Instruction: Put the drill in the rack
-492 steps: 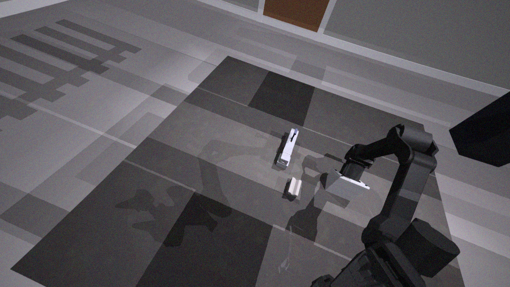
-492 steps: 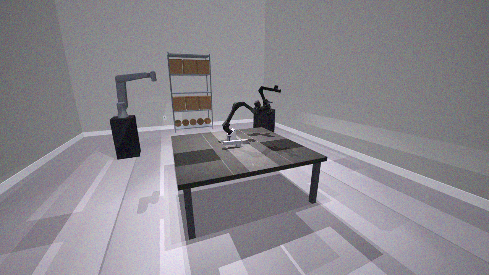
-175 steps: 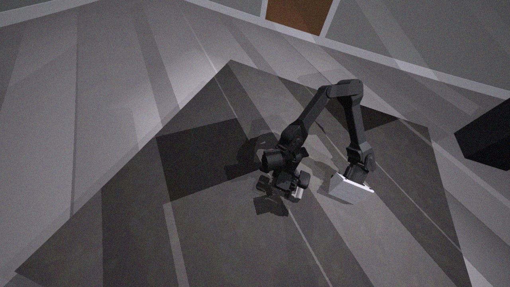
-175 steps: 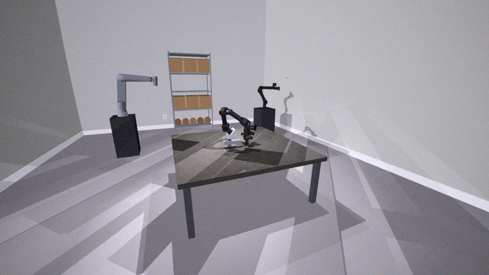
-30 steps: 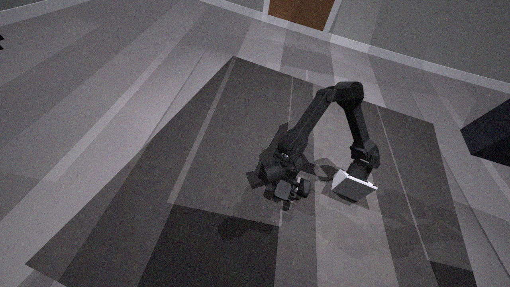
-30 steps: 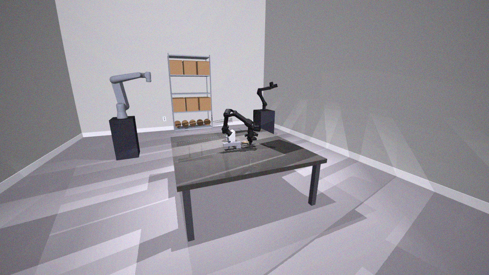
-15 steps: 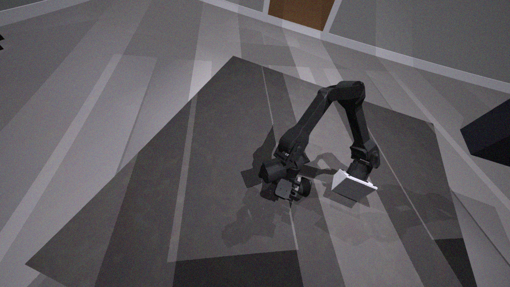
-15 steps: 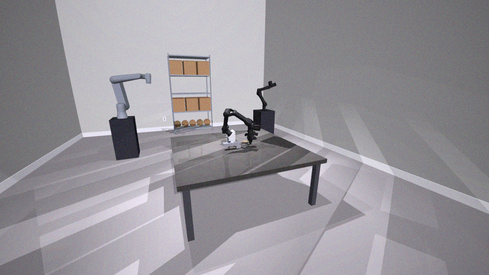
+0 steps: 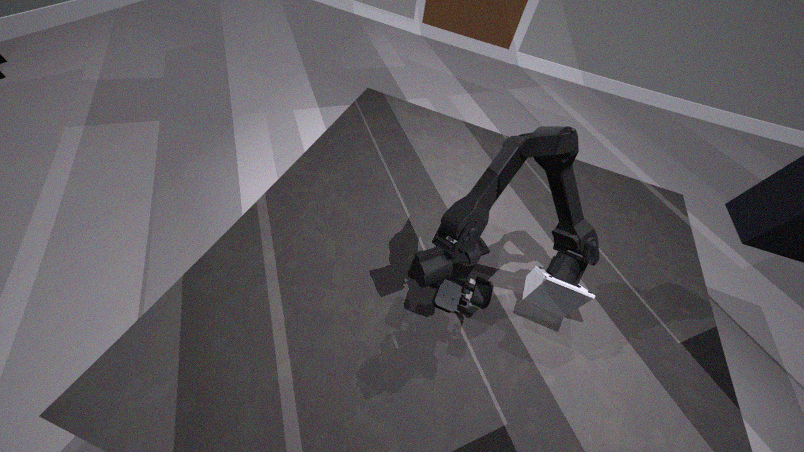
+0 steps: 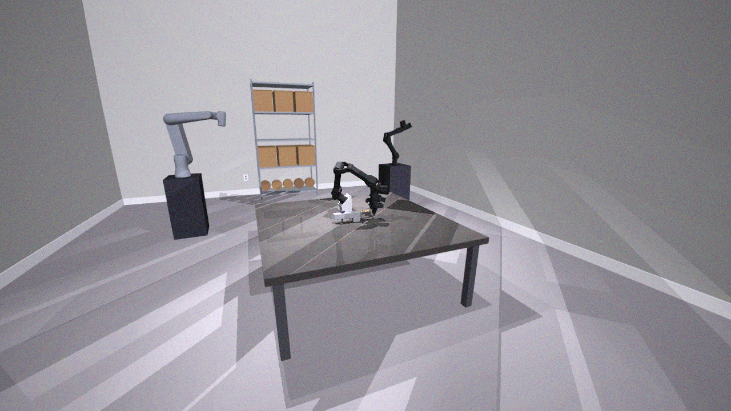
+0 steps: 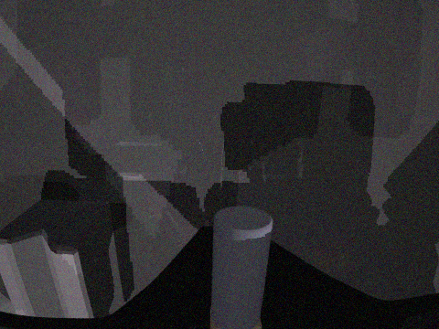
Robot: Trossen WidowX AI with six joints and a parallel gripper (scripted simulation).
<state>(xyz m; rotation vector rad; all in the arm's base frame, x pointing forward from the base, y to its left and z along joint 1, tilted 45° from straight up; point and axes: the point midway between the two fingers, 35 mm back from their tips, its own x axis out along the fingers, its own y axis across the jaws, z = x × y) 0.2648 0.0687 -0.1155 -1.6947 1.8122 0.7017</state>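
Right now the drill is 40 mm to the right of my gripper tip and 30 mm above it. The rest, counted from my gripper tip: blue key 240 mm to the right, 20 mm above, 10 mm behind; rack 80 mm behind, 30 mm to the right, 10 mm below.
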